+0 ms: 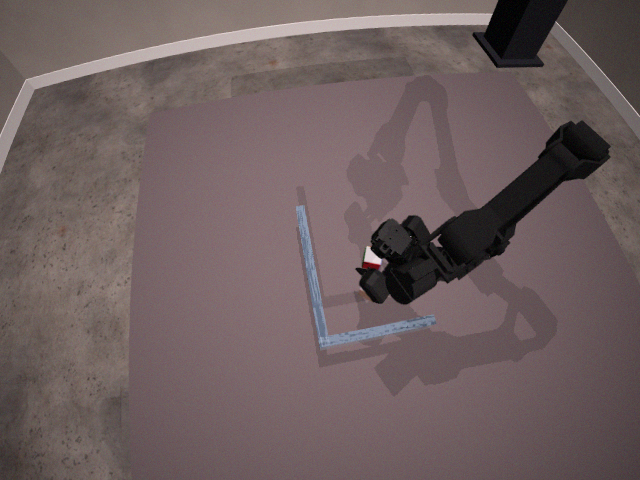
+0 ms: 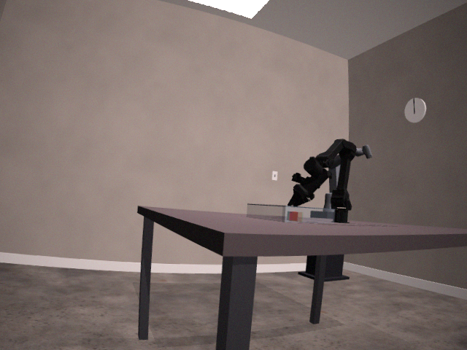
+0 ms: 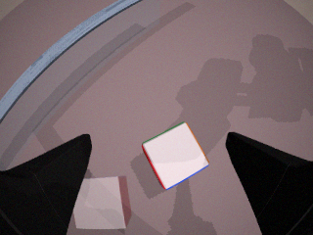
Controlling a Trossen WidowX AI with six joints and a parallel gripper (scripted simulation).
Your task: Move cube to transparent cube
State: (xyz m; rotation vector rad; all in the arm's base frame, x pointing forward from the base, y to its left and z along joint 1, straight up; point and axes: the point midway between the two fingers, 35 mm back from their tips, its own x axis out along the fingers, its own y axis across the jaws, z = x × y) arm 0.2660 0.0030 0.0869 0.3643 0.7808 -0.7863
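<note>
Now: hand 20 mm short of the transparent cube, 50 mm to the right of it and 70 mm above it.
</note>
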